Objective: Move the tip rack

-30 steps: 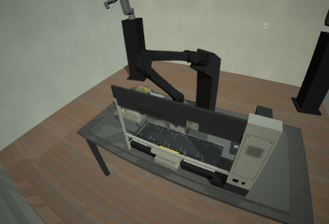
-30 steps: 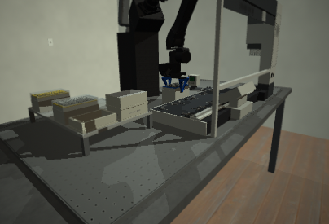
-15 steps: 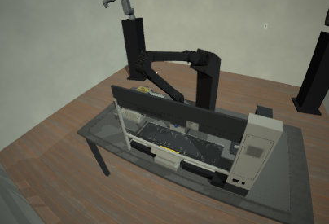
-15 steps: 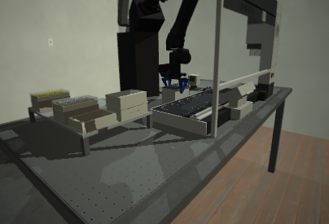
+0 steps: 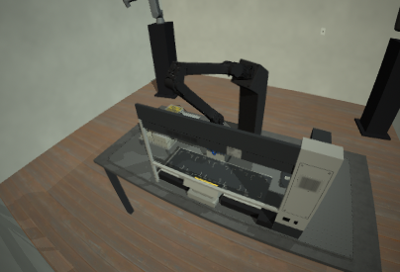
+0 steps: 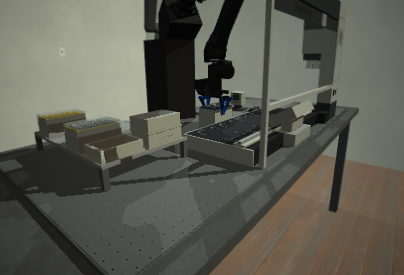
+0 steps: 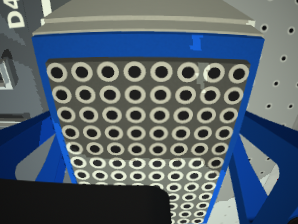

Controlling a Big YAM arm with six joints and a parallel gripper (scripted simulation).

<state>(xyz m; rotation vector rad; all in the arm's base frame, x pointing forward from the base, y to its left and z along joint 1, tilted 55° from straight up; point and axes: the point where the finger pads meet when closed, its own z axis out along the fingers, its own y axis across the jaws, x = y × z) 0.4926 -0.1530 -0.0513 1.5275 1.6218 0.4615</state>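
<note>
My gripper is now 2 cm to the right of the tip rack. From my hand the other things lie so: shelf label 15 cm behind, 27 cm to the right, 8 cm below; then gantry post 30 cm ahead, 29 cm to the right, 16 cm above; then pale block 1 cm ahead, 39 cm to the right, 4 cm above.
</note>
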